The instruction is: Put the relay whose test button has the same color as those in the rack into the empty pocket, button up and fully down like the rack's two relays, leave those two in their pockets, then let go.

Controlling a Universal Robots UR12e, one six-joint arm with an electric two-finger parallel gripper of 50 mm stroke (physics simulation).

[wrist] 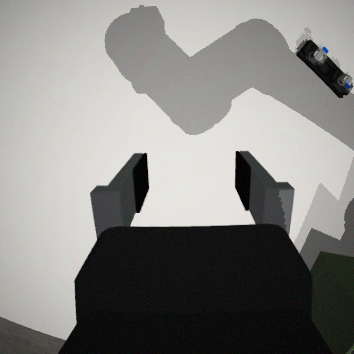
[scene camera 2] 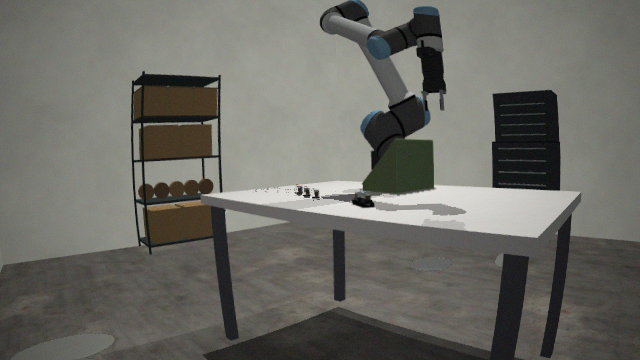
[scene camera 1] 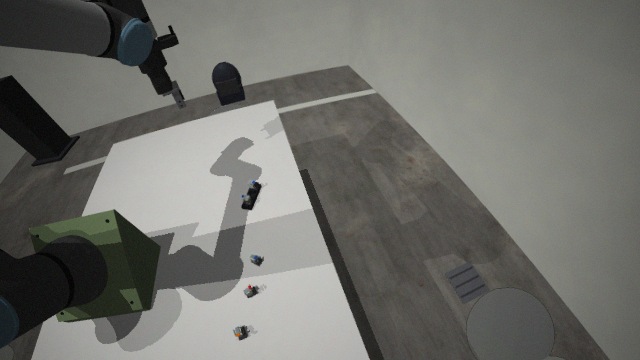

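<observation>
The black rack lies on the white table, with two blue-button relays in its two end pockets and the empty pocket between them. A loose relay with a blue button stands on the table apart from the rack. A relay with a red button and a relay with an orange button stand farther along the same row. In scene camera 2 the three loose relays are small and their button colors cannot be told. My gripper is open and empty, high above the table and away from the rack.
The green robot base stands on the white table, near the rack and loose relays. A shelf unit and a dark drawer cabinet stand beyond the table. The arm's shadow falls across the table and rack.
</observation>
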